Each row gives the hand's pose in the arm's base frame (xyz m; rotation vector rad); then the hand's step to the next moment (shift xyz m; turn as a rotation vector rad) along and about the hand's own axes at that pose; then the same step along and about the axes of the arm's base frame.
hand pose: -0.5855 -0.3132 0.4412 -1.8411 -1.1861 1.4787
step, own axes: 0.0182 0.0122 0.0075 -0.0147 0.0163 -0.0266
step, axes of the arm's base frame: -0.0026 0.0084 -0.0214 0.0299 -0.0170 0.0022
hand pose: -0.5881 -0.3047 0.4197 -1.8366 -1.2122 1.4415
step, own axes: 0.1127 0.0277 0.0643 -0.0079 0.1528 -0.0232
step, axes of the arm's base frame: -0.0467 0.0765 -0.0978 0.0726 -0.0764 -0.1133
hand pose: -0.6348 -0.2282 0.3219 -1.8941 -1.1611 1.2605
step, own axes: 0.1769 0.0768 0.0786 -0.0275 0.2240 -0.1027
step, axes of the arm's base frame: -0.0151 0.1228 -0.1675 0.1670 -0.1261 -0.1329
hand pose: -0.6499 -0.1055 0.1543 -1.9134 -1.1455 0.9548
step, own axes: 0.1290 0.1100 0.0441 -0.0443 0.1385 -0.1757
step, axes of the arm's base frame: 0.0493 0.0861 -0.1444 0.1900 -0.1244 -0.0216
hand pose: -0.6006 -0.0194 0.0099 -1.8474 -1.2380 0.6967
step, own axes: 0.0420 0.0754 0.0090 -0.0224 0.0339 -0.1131
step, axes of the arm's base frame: 0.0459 0.0257 -0.0690 0.0972 -0.0627 0.0326
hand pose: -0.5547 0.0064 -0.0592 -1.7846 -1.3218 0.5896
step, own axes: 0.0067 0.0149 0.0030 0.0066 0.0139 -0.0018
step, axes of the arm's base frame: 0.0082 0.0056 -0.0133 0.0113 0.0040 -0.0098
